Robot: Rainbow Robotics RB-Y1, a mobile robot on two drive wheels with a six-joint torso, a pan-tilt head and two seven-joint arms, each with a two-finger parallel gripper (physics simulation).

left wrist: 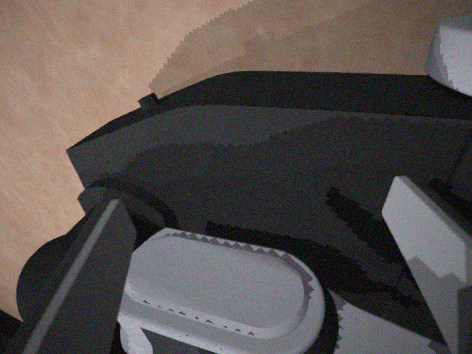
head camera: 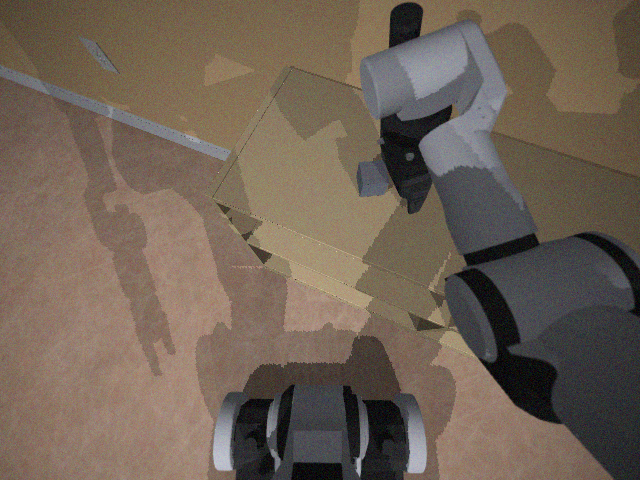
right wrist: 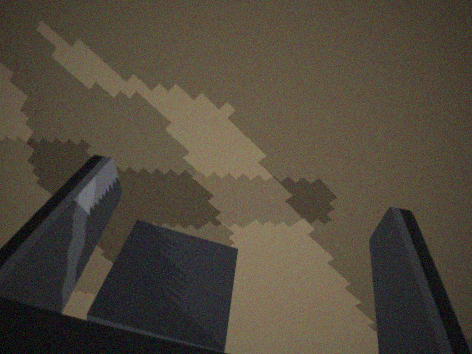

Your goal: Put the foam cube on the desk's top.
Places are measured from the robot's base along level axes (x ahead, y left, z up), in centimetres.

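Pixels of known places: left gripper, fingertip midpoint: point(left wrist: 258, 205); right gripper, fingertip midpoint: point(head camera: 402, 187) point(right wrist: 244, 199).
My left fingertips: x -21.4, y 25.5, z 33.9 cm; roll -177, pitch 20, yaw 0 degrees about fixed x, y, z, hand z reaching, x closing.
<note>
Behind a point stands the place of what it marks.
The foam cube point(head camera: 372, 178) {z 65.9, x 53.2, y -9.7 cm} point(right wrist: 170, 285) {z 64.0, x 54.9, y -12.4 cm} is small and blue-grey. In the head view it shows over the tan desk's top point(head camera: 305, 196) {z 61.2, x 52.1, y 2.7 cm}, at the left side of my right gripper; its contact with the surface cannot be made out. My right gripper point(head camera: 412, 206) point(right wrist: 244, 199) {z 62.0, x 53.5, y -16.1 cm} is open over the desk. In the right wrist view the cube shows low between the spread fingers, nearer the left one in the picture, and is not gripped. The gripper body hides its lower edge. My left gripper point(left wrist: 258, 205) {z 33.9, x -21.4, y 25.5 cm} is open and empty, beside the robot's own dark body parts.
The desk's front edge and drawer fronts face my base point(head camera: 317, 434). A pale strip point(head camera: 155, 126) {z 8.3, x 113.6, y 72.8 cm} runs along the floor to the desk's left corner. A small pale plate point(head camera: 99, 54) {z 41.3, x 114.9, y 73.8 cm} shows at the upper left. Pinkish floor point(head camera: 62, 310) {z 0.2, x 35.6, y 97.6 cm} lies in front.
</note>
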